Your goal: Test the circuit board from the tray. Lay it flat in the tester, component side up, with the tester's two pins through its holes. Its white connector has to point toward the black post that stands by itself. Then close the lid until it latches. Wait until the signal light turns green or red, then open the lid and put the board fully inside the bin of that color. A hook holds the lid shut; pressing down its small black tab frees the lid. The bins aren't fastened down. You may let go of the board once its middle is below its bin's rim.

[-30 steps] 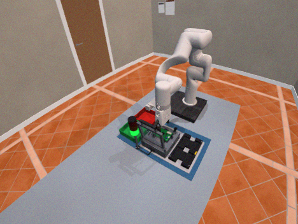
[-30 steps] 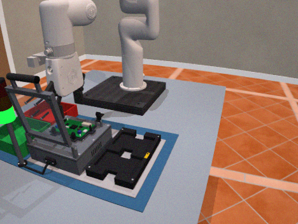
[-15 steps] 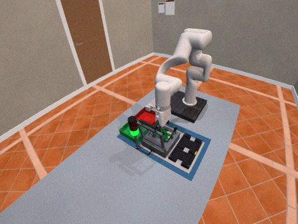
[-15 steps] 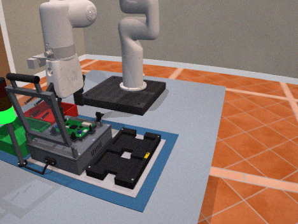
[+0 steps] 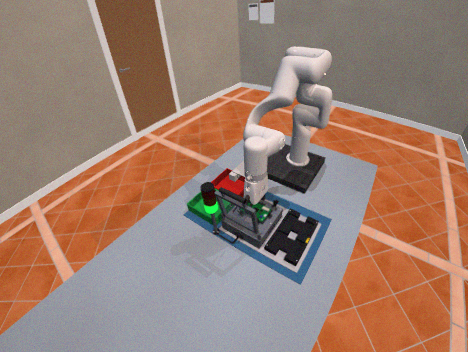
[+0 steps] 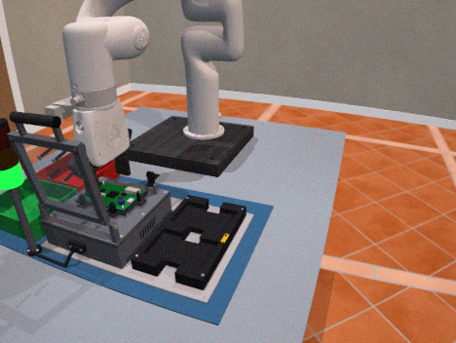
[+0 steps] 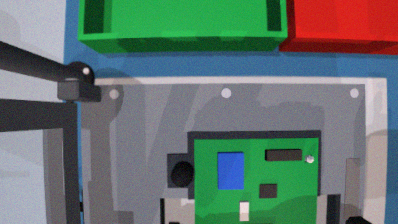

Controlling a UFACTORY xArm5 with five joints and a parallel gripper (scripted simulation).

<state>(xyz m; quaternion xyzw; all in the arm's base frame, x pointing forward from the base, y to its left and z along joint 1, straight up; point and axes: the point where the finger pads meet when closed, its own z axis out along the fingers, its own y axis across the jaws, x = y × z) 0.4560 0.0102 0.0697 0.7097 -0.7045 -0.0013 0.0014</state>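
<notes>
My hand is 3 cm above the green circuit board. Round my hand: green bin (20 cm to the right, 9 cm below, 5 cm ahead); then black catch (6 cm to the left, 6 cm behind, 1 cm below); then clear lid (12 cm ahead, 8 cm above).
</notes>
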